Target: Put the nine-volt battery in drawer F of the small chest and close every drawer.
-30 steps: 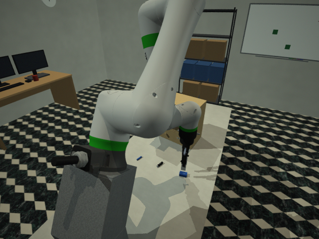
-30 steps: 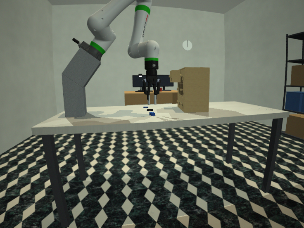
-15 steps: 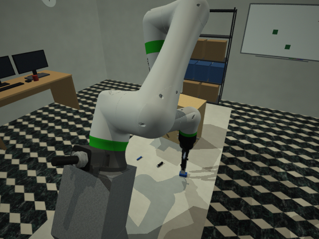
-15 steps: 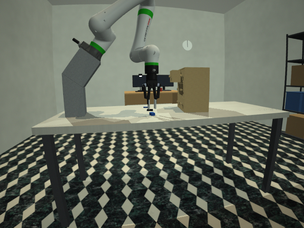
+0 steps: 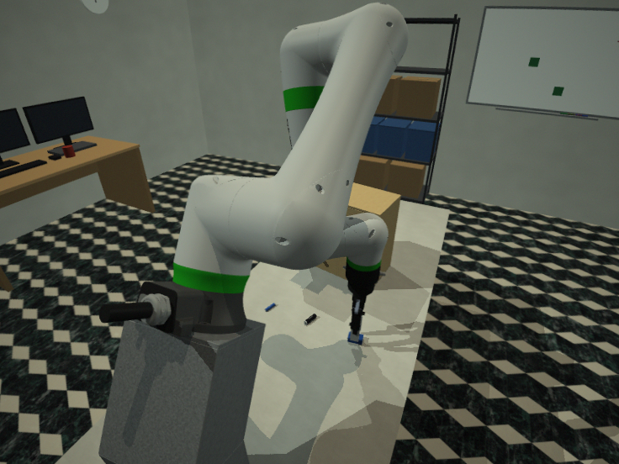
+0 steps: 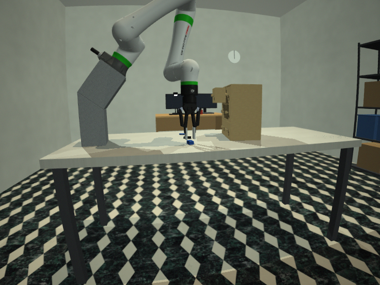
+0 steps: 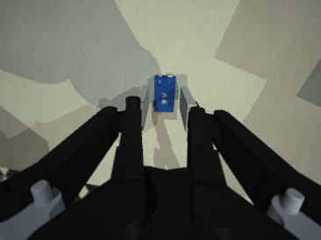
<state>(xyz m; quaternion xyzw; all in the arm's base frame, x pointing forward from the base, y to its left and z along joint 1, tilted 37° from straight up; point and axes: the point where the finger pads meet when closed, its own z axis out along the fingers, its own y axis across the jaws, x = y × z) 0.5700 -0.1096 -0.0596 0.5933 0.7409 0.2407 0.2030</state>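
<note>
Right now my hand is 5 cm above the blue nine-volt battery and 1 cm to the right of it. Round my hand: black cylinder: 17 cm to the left, 5 cm below, 1 cm behind; then blue cylinder: 32 cm to the left, 5 cm below, 3 cm behind.
</note>
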